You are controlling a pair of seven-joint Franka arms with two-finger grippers.
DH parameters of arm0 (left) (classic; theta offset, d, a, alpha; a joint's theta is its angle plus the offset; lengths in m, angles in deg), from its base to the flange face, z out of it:
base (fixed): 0 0 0 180
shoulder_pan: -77.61 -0.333 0 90
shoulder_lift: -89.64 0 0 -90
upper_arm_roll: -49.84 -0.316 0.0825 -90
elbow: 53.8 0 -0.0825 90
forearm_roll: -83.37 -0.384 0 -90
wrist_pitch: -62.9 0 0.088 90
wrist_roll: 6.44 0.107 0 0
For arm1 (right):
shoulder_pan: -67.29 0.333 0 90
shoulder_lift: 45.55 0 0 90
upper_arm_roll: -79.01 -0.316 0.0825 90
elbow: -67.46 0 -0.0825 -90
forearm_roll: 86.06 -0.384 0 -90
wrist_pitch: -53 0 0.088 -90
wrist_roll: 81.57 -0.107 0 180
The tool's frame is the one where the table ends.
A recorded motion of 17 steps. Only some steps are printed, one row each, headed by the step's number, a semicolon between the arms.
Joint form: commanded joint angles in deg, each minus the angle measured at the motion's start. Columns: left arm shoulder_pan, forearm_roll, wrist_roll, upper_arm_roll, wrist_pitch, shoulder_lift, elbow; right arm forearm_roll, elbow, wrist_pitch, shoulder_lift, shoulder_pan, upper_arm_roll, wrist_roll.
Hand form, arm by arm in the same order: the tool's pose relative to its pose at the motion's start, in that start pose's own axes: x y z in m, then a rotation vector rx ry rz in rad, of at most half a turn. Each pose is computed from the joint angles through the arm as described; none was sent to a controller.
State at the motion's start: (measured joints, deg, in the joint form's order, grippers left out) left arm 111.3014 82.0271 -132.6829 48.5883 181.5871 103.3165 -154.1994; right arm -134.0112 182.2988 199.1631 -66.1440 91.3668 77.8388 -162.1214
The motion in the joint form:
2: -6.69 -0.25 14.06 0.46 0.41 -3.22 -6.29; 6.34 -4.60 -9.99 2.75 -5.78 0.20 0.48
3: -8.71 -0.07 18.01 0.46 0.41 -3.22 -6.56; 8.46 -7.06 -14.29 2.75 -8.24 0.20 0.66
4: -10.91 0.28 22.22 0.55 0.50 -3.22 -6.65; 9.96 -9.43 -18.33 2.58 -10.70 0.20 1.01
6: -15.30 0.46 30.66 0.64 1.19 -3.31 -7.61; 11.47 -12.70 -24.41 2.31 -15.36 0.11 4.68
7: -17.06 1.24 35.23 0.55 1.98 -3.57 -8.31; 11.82 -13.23 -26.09 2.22 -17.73 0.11 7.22
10: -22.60 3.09 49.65 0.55 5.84 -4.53 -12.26; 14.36 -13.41 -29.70 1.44 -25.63 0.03 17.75
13: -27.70 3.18 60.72 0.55 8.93 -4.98 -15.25; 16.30 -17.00 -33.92 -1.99 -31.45 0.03 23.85
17: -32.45 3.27 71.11 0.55 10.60 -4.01 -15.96; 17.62 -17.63 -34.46 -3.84 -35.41 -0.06 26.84
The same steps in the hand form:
2: 0.0721 0.0135 0.0159 0.0398 0.0300 0.1396; 0.0056 -0.0369 -0.0625 -0.0269 -0.0049 -0.0634
3: 0.0914 0.0225 0.0183 0.0461 0.0301 0.1718; 0.0136 -0.0512 -0.0824 -0.0476 -0.0012 -0.0758
4: 0.1114 0.0321 0.0192 0.0490 0.0253 0.2054; 0.0241 -0.0643 -0.1016 -0.0662 -0.0004 -0.0805
6: 0.1543 0.0472 0.0251 0.0545 0.0238 0.2762; 0.0510 -0.0833 -0.1349 -0.0889 -0.0066 -0.1171
7: 0.1726 0.0520 0.0267 0.0514 0.0111 0.3166; 0.0710 -0.0895 -0.1480 -0.0906 -0.0080 -0.1331
10: 0.2302 0.0574 0.0415 0.0372 -0.0165 0.4531; 0.1497 -0.0994 -0.1806 -0.1018 0.0120 -0.2162
13: 0.2838 0.0590 0.0547 0.0250 -0.0131 0.5554; 0.2111 -0.1113 -0.1991 -0.1287 0.0120 -0.2494
17: 0.3325 0.0638 0.0667 0.0236 -0.0097 0.6523; 0.2583 -0.1114 -0.2078 -0.1312 0.0229 -0.2417

